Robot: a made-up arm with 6 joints. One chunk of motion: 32 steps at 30 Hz.
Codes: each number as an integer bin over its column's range. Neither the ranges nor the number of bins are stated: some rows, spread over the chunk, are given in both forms.
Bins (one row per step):
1: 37 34 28 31 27 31
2: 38 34 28 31 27 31
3: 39 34 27 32 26 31
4: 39 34 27 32 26 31
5: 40 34 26 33 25 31
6: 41 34 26 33 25 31
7: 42 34 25 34 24 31
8: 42 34 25 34 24 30
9: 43 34 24 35 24 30
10: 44 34 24 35 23 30
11: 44 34 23 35 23 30
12: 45 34 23 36 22 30
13: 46 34 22 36 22 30
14: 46 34 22 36 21 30
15: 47 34 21 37 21 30
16: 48 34 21 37 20 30
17: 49 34 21 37 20 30
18: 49 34 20 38 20 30
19: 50 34 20 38 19 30
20: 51 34 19 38 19 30
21: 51 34 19 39 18 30
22: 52 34 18 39 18 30
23: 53 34 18 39 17 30
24: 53 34 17 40 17 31
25: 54 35 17 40 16 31
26: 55 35 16 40 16 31
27: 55 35 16 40 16 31
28: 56 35 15 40 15 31
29: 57 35 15 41 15 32
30: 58 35 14 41 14 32
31: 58 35 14 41 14 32
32: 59 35 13 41 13 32
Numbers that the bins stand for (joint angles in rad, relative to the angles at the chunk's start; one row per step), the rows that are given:
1: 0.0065 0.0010 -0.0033 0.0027 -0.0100 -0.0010
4: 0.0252 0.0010 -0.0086 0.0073 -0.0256 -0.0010
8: 0.0533 0.0010 -0.0190 0.0165 -0.0567 -0.0029
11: 0.0721 0.0010 -0.0295 0.0211 -0.0722 -0.0029
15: 0.1002 0.0010 -0.0400 0.0303 -0.1033 -0.0029
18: 0.1189 0.0010 -0.0452 0.0349 -0.1189 -0.0029
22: 0.1470 0.0010 -0.0557 0.0395 -0.1500 -0.0029
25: 0.1657 0.0033 -0.0610 0.0441 -0.1811 -0.0010
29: 0.1938 0.0033 -0.0714 0.0487 -0.1967 0.0010
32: 0.2125 0.0033 -0.0819 0.0487 -0.2278 0.0010
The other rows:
2: 0.0159 0.0010 -0.0033 0.0027 -0.0100 -0.0010
3: 0.0252 0.0010 -0.0086 0.0073 -0.0256 -0.0010
5: 0.0346 0.0010 -0.0138 0.0119 -0.0411 -0.0010
6: 0.0440 0.0010 -0.0138 0.0119 -0.0411 -0.0010
7: 0.0533 0.0010 -0.0190 0.0165 -0.0567 -0.0010
9: 0.0627 0.0010 -0.0243 0.0211 -0.0567 -0.0029
10: 0.0721 0.0010 -0.0243 0.0211 -0.0722 -0.0029
12: 0.0814 0.0010 -0.0295 0.0257 -0.0878 -0.0029
13: 0.0908 0.0010 -0.0348 0.0257 -0.0878 -0.0029
14: 0.0908 0.0010 -0.0348 0.0257 -0.1033 -0.0029
16: 0.1095 0.0010 -0.0400 0.0303 -0.1189 -0.0029
17: 0.1189 0.0010 -0.0400 0.0303 -0.1189 -0.0029
19: 0.1283 0.0010 -0.0452 0.0349 -0.1344 -0.0029
20: 0.1376 0.0010 -0.0505 0.0349 -0.1344 -0.0029
21: 0.1376 0.0010 -0.0505 0.0395 -0.1500 -0.0029
23: 0.1563 0.0010 -0.0557 0.0395 -0.1656 -0.0029
24: 0.1563 0.0010 -0.0610 0.0441 -0.1656 -0.0010
26: 0.1751 0.0033 -0.0662 0.0441 -0.1811 -0.0010
27: 0.1751 0.0033 -0.0662 0.0441 -0.1811 -0.0010
28: 0.1844 0.0033 -0.0714 0.0441 -0.1967 -0.0010
30: 0.2032 0.0033 -0.0767 0.0487 -0.2122 0.0010
31: 0.2032 0.0033 -0.0767 0.0487 -0.2122 0.0010

